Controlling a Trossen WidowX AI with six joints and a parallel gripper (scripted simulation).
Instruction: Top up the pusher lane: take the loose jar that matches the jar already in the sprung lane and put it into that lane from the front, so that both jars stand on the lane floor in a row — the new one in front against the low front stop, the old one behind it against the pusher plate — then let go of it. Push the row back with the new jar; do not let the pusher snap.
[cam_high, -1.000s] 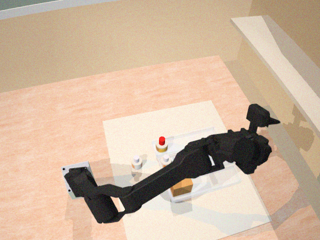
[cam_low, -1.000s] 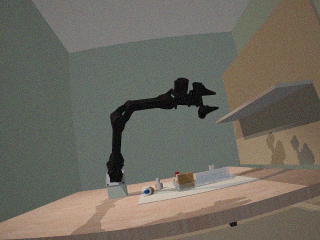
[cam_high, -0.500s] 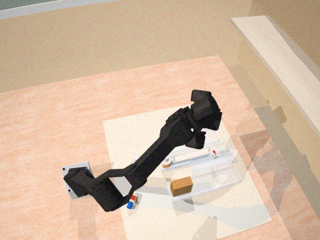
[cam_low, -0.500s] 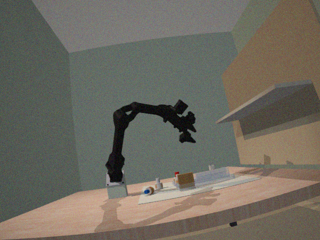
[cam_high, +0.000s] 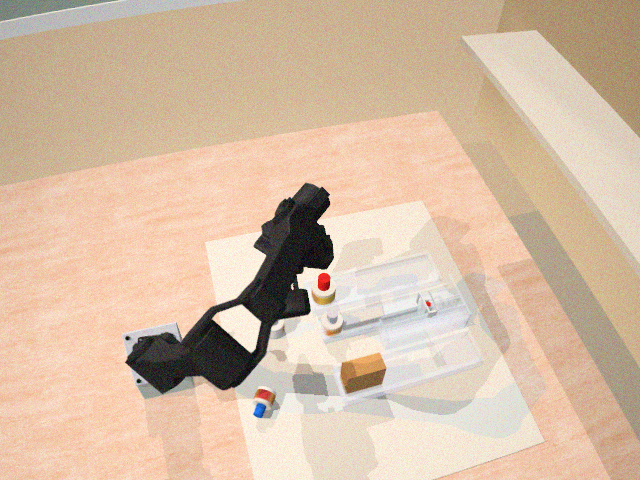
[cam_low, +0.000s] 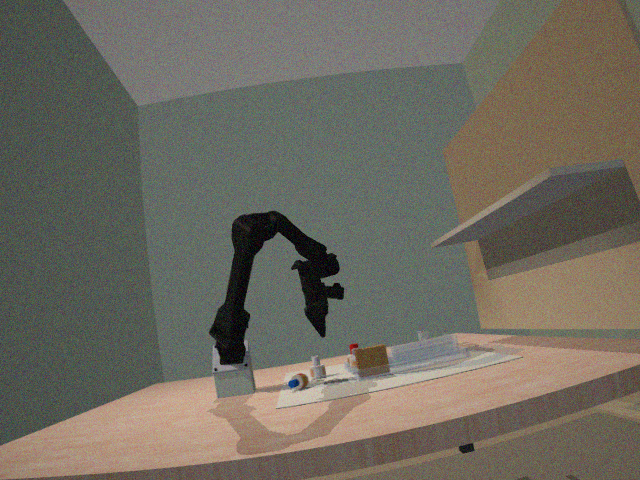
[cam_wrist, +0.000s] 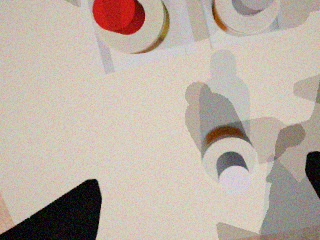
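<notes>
Now: the brown box 170 mm to the right of my gripper tip, 110 mm ahead of it and 80 mm below it. Round my gripper tip: red dot (270 mm ahead, 60 mm to the right, 50 mm below); wall shelf (590 mm ahead, 250 mm above, 40 mm to the right).
</notes>
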